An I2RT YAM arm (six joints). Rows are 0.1 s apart.
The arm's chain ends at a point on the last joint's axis. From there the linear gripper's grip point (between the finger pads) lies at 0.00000 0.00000 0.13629 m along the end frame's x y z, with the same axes.
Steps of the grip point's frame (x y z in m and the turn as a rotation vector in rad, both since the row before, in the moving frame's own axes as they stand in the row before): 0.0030, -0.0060, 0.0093, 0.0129, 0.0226, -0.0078; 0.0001, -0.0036, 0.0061, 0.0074, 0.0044, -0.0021; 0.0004, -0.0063, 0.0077, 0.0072, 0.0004, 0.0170; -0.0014, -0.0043, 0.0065, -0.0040, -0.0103, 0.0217; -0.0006, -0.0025, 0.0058, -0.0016, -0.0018, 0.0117; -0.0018, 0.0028, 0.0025, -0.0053, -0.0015, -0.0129; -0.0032, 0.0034, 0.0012, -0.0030, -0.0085, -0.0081; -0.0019, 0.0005, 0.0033, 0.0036, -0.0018, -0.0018; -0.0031, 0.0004, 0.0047, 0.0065, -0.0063, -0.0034; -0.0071, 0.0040, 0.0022, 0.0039, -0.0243, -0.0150; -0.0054, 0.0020, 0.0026, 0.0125, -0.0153, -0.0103
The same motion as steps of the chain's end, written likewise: -0.0001, -0.0042, 0.0093, 0.0129, 0.0226, -0.0078; -0.0005, -0.0026, 0.0061, 0.0074, 0.0044, -0.0021; 0.0003, -0.0053, 0.0077, 0.0072, 0.0004, 0.0170; 0.0000, -0.0048, 0.0065, -0.0040, -0.0103, 0.0217; -0.0004, -0.0027, 0.0058, -0.0016, -0.0018, 0.0117; -0.0016, 0.0021, 0.0025, -0.0053, -0.0015, -0.0129; -0.0020, 0.0030, 0.0012, -0.0030, -0.0085, -0.0081; -0.0017, 0.0010, 0.0033, 0.0036, -0.0018, -0.0018; -0.0022, 0.0013, 0.0047, 0.0065, -0.0063, -0.0034; -0.0038, 0.0045, 0.0022, 0.0039, -0.0243, -0.0150; -0.0033, 0.0037, 0.0026, 0.0125, -0.0153, -0.0103
